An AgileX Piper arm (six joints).
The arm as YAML. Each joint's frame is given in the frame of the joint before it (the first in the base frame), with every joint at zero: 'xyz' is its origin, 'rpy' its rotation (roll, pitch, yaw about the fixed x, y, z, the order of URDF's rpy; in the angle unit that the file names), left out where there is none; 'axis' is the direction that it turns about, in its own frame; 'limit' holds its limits. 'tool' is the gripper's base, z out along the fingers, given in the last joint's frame.
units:
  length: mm
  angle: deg
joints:
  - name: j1
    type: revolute
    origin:
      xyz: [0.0, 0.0, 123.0]
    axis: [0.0, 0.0, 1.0]
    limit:
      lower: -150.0
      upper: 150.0
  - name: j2
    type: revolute
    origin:
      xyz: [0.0, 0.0, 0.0]
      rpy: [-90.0, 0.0, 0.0]
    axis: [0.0, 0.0, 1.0]
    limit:
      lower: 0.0
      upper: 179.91
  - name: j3
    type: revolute
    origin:
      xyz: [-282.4, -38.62, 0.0]
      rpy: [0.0, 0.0, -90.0]
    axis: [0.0, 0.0, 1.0]
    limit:
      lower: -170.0
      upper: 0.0
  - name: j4
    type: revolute
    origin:
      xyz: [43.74, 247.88, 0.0]
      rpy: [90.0, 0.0, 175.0]
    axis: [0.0, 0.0, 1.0]
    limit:
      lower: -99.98
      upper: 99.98
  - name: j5
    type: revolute
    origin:
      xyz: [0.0, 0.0, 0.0]
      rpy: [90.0, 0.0, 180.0]
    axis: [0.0, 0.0, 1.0]
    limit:
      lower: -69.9
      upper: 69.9
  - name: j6
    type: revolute
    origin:
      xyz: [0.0, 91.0, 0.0]
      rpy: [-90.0, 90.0, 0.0]
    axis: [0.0, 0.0, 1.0]
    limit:
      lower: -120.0
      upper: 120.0
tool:
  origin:
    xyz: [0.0, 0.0, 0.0]
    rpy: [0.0, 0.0, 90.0]
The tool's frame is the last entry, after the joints.
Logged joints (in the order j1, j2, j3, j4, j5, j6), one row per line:
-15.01, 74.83, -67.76, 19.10, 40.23, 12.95
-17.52, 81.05, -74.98, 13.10, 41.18, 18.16
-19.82, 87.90, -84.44, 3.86, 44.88, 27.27
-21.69, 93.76, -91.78, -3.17, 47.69, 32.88
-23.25, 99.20, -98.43, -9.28, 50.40, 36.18
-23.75, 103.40, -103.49, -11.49, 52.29, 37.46
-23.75, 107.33, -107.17, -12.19, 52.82, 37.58
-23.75, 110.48, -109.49, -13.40, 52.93, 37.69
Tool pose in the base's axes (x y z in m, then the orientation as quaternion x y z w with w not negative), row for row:
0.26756, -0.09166, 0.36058, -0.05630, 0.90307, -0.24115, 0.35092
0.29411, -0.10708, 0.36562, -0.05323, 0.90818, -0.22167, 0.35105
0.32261, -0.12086, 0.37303, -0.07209, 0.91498, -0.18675, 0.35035
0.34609, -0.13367, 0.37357, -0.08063, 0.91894, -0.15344, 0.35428
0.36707, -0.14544, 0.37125, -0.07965, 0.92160, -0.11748, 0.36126
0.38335, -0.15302, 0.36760, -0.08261, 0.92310, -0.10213, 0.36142
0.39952, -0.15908, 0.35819, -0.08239, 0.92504, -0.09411, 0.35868
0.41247, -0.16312, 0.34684, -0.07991, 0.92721, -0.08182, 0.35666
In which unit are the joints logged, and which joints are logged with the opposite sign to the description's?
The joints are logged in degrees. Opposite sign: j4, j6.
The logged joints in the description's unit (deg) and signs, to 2 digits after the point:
-15.01, 74.83, -67.76, -19.10, 40.23, -12.95
-17.52, 81.05, -74.98, -13.10, 41.18, -18.16
-19.82, 87.90, -84.44, -3.86, 44.88, -27.27
-21.69, 93.76, -91.78, 3.17, 47.69, -32.88
-23.25, 99.20, -98.43, 9.28, 50.40, -36.18
-23.75, 103.40, -103.49, 11.49, 52.29, -37.46
-23.75, 107.33, -107.17, 12.19, 52.82, -37.58
-23.75, 110.48, -109.49, 13.40, 52.93, -37.69

